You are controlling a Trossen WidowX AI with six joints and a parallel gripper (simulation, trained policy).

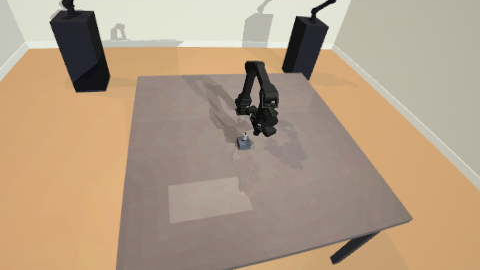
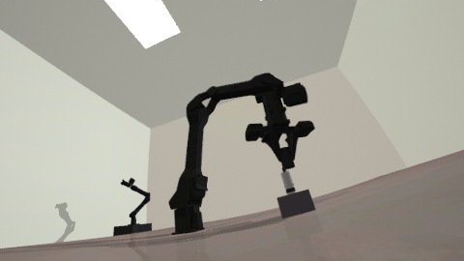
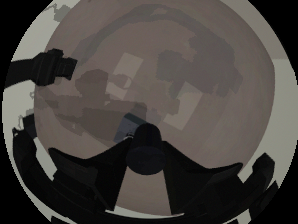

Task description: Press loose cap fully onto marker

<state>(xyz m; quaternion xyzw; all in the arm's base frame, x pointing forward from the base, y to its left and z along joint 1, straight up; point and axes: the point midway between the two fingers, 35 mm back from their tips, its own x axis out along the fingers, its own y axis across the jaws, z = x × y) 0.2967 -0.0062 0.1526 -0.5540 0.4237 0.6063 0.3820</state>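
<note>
Right now my gripper tip is 20 mm past the holder block, 50 mm to the left of it and 100 mm above it. From my gripper tip the other things lie so: cap 10 mm above.
</note>
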